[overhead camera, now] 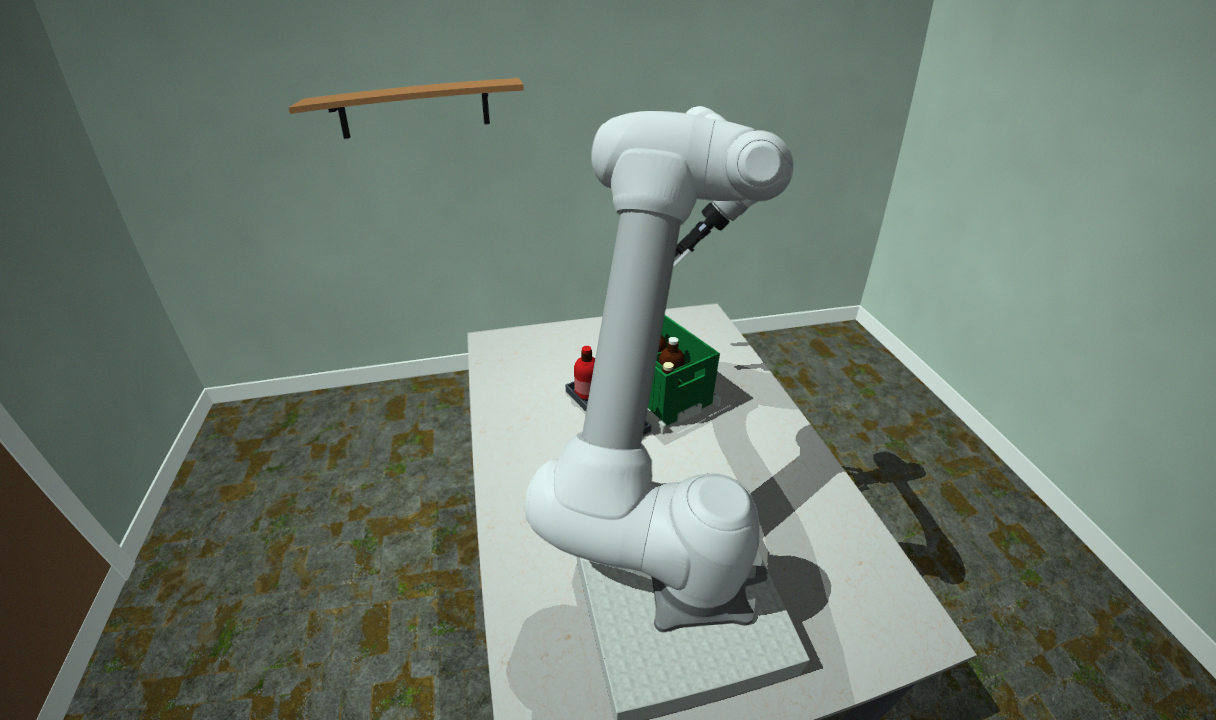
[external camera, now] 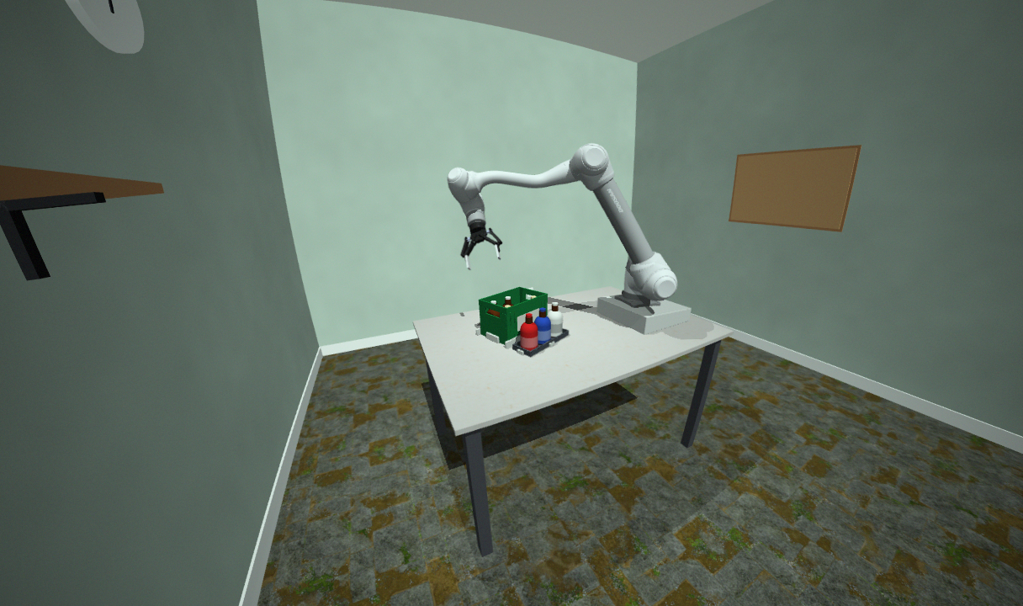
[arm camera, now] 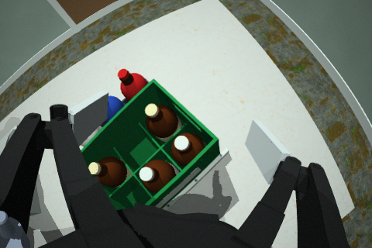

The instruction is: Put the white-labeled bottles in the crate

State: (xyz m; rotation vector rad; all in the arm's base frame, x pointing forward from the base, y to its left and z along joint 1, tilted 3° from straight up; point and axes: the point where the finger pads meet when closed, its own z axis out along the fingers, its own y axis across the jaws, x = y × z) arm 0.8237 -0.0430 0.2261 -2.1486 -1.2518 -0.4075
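My gripper is now 290 mm past the white-labeled bottle, 260 mm above it and 140 mm to the right of it. The rest, counted from my hand: blue bottle: 260 mm below, 210 mm behind, 190 mm to the left; red bottle: 260 mm below, 230 mm to the left, 130 mm behind; green crate: 260 mm below, 130 mm behind, 30 mm to the left.
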